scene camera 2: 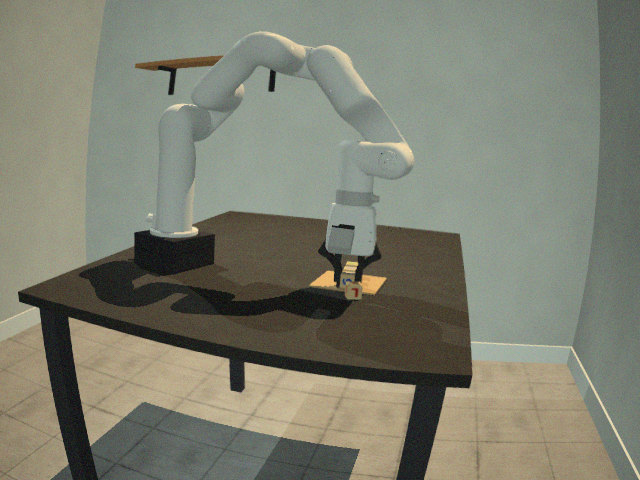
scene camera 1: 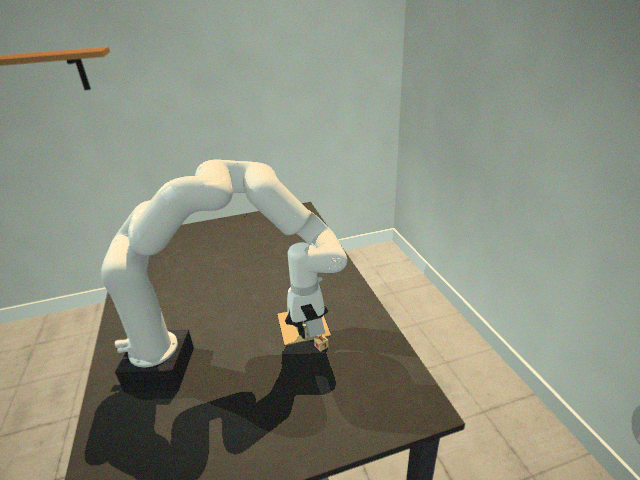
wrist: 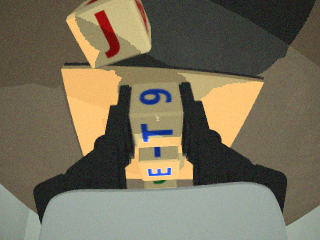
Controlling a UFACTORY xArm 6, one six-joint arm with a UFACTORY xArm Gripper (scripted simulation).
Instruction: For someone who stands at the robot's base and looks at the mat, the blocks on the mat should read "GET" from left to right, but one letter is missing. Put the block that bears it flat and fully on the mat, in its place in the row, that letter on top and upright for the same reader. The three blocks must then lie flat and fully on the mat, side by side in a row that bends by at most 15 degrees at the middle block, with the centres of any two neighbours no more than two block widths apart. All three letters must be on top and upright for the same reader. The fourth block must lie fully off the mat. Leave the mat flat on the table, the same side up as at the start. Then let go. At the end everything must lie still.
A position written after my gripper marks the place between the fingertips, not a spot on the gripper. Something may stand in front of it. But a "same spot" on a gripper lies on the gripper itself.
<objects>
My gripper shows in scene camera 2 [347, 286], in scene camera 1 and in the wrist view. The same spot on my gripper: [wrist: 213, 162] is [scene camera 1: 300, 324].
</objects>
